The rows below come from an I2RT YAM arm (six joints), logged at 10 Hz.
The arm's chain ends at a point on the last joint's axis. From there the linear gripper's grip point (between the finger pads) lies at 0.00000 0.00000 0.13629 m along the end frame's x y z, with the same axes.
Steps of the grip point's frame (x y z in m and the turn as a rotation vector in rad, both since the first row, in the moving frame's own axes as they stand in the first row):
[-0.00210, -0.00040, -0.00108, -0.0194, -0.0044, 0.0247]
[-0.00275, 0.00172, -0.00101, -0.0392, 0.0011, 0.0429]
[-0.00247, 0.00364, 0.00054, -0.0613, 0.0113, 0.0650]
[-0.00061, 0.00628, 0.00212, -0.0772, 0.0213, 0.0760]
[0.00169, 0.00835, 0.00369, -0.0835, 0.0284, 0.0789]
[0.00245, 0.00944, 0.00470, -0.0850, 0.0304, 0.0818]
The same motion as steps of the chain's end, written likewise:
[-0.00147, -0.00304, -0.00105, -0.0194, -0.0044, 0.0247]
[-0.00279, -0.00362, -0.00091, -0.0392, 0.0011, 0.0429]
[-0.00374, -0.00475, 0.00080, -0.0613, 0.0113, 0.0650]
[-0.00311, -0.00433, 0.00256, -0.0772, 0.0213, 0.0760]
[-0.00172, -0.00316, 0.00422, -0.0835, 0.0284, 0.0789]
[-0.00121, -0.00229, 0.00525, -0.0850, 0.0304, 0.0818]

